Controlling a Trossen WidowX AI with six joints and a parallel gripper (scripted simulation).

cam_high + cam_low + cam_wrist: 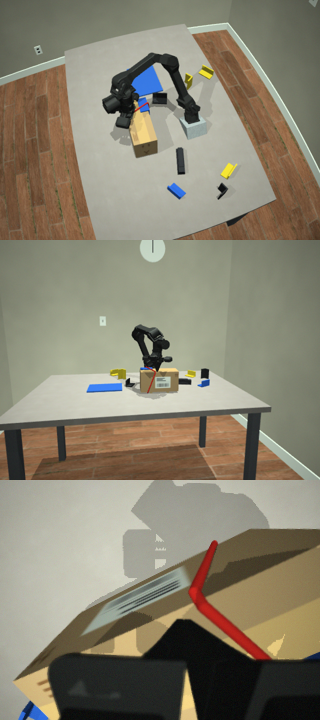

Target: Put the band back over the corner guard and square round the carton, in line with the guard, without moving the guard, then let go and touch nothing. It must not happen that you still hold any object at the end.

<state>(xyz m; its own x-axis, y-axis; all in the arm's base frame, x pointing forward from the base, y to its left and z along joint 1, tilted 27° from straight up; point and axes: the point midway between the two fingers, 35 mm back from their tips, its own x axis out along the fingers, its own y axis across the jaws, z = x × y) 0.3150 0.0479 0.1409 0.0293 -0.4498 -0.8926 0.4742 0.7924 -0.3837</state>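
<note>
Now: hand 100 mm above the carton, 40 mm past it and 20 mm to the right of it. Round my hand: black block: 210 mm to the left, 200 mm behind, 160 mm below; then black angle piece: 200 mm behind, 180 mm to the right, 160 mm below; then flat blue sheet: 350 mm to the right, 180 mm below, 150 mm behind.
</note>
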